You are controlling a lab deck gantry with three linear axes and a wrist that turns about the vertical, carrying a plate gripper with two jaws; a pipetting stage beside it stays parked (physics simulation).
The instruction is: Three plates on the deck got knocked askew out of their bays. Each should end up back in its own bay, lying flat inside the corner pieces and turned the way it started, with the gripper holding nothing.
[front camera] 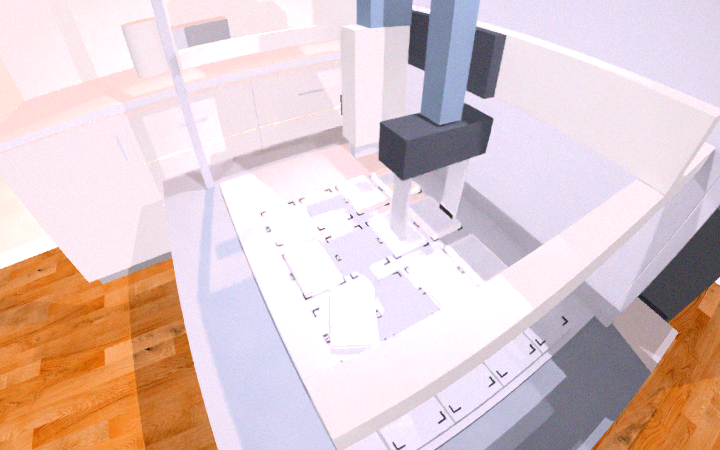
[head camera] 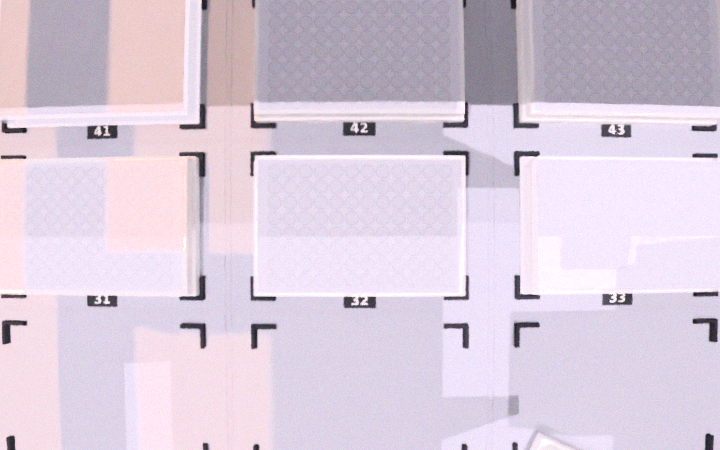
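Pixels of known places: gripper, between the fingertips: (front camera: pixel 423 222); robot's base, origin of its link: (front camera: pixel 261 213).
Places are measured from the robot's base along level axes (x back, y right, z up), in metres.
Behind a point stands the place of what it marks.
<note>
A clear-topped well plate (front camera: pixel 391 231) {x -0.228, y -0.242, z 0.014 m} (head camera: pixel 359 225) {x -0.228, y -0.257, z 0.014 m} sits in bay 32, its edges square with the dark corner pieces, and looks flat. My gripper (front camera: pixel 424 223) {x -0.358, y -0.212, z 0.161 m} is open, its two jaws hanging apart above the area of bays 32 and 42; no plate shows raised between them. The jaws do not show in the head view. A tall-looking white plate (front camera: pixel 353 313) {x -0.376, y -0.060, z 0.016 m} lies turned askew at the deck's near left, over corner pieces. A corner of a tilted plate (head camera: pixel 552 443) {x -0.346, y -0.123, z 0.009 m} shows at the bottom right of the head view. A third askew plate cannot be made out in the glare.
Plates sit in bay 41 (head camera: pixel 143 53) {x -0.099, y -0.361, z 0.014 m}, bay 42 (front camera: pixel 435 214) {x -0.233, y -0.370, z 0.014 m} (head camera: pixel 359 53) {x -0.228, y -0.358, z 0.014 m}, bay 43 (front camera: pixel 476 257) {x -0.391, y -0.361, z 0.014 m} (head camera: pixel 626 53) {x -0.390, y -0.361, z 0.014 m}, bay 31 (head camera: pixel 106 206) {x -0.077, y -0.269, z 0.014 m} and bay 33 (head camera: pixel 626 201) {x -0.388, y -0.271, z 0.014 m}. Another plate (front camera: pixel 313 267) {x -0.238, y -0.042, z 0.014 m} lies at the left. The parked pipetting stage (front camera: pixel 371 84) stands behind. A pale front rail (front camera: pixel 451 366) {x -0.635, y 0.023, z 0.400 m} borders the deck.
</note>
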